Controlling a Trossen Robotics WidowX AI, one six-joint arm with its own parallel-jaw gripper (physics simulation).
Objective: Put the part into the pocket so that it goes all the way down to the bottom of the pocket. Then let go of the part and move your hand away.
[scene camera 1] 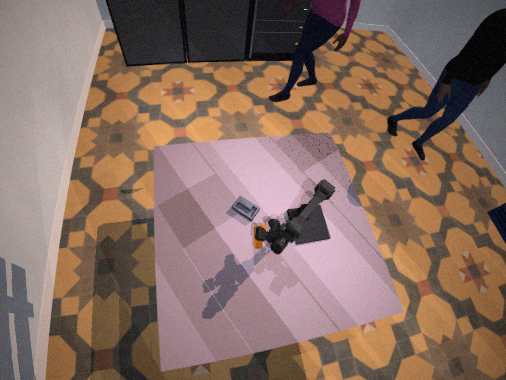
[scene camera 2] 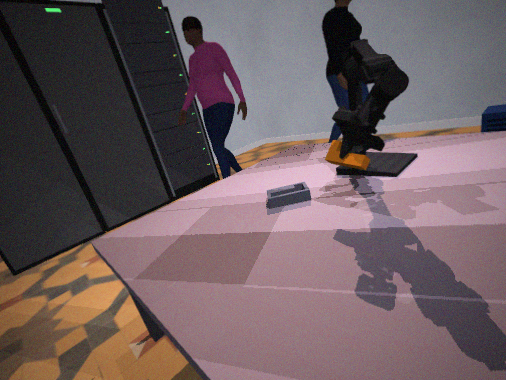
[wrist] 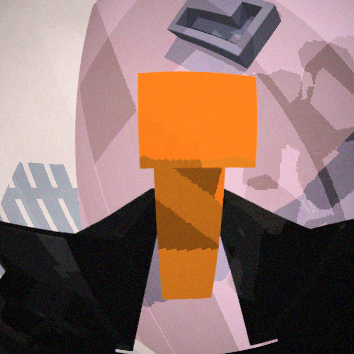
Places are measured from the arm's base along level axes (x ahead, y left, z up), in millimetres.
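Where they show: gripper, fingertip midpoint: [scene camera 2: 344,160] [wrist: 186,195].
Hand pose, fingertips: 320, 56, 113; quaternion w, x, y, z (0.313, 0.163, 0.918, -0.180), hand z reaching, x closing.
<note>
After its pixels a point has its place, as x, y, z.
The orange part [scene camera 1: 258,243] @[334, 96, 127] [scene camera 2: 354,160] @[344, 90, 118] [wrist: 197,120] @[281, 36, 155] has a wide end and a narrower bar, and looks L-shaped in the second scene view. My gripper [scene camera 1: 264,234] @[320, 56, 113] [scene camera 2: 351,150] [wrist: 186,195] @[320, 56, 113] is shut on its bar. The part is held above the table, beside the grey pocket block and apart from it. The pocket block [scene camera 1: 240,213] @[334, -138, -5] [scene camera 2: 288,200] @[331, -137, -9] [wrist: 257,32] @[255, -99, 6] lies on the table with its L-shaped opening facing up. In the wrist view it shows at the top, beyond the part's wide end. The far end of the bar shows between the fingers.
The arm stands on a dark base plate [scene camera 1: 320,227] @[-86, 103, -6] [scene camera 2: 395,165] @[24, 130, -9], on the same pink table [scene camera 1: 200,310] @[704, 286, -24] [scene camera 2: 300,325] @[741, 97, -24]. The arm's shadow falls across the table. Two people and dark cabinets [scene camera 1: 155,32] [scene camera 2: 55,115] are beyond the table.
</note>
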